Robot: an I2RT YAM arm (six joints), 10 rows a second.
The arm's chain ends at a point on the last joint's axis. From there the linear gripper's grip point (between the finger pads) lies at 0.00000 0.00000 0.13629 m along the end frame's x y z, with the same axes.
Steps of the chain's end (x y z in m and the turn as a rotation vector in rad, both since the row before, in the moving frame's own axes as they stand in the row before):
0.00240 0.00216 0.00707 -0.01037 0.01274 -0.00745
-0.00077 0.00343 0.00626 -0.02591 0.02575 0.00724
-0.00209 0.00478 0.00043 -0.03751 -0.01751 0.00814
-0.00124 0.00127 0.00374 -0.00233 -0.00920 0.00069
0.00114 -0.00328 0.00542 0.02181 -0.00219 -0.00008
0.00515 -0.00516 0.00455 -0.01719 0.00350 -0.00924
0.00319 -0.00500 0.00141 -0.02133 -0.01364 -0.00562
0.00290 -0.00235 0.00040 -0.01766 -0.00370 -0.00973
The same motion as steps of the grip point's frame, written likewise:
0.00414 0.00357 0.00705 -0.01037 0.01274 -0.00745
0.00273 0.00697 0.00617 -0.02591 0.02575 0.00724
-0.00450 0.00988 0.00031 -0.03751 -0.01751 0.00814
-0.00249 0.00159 0.00373 -0.00233 -0.00920 0.00069
0.00084 -0.00625 0.00539 0.02181 -0.00219 -0.00008
0.00564 -0.00282 0.00453 -0.01719 0.00350 -0.00924
0.00134 -0.00209 0.00137 -0.02133 -0.01364 -0.00562
0.00241 0.00006 0.00038 -0.01766 -0.00370 -0.00973

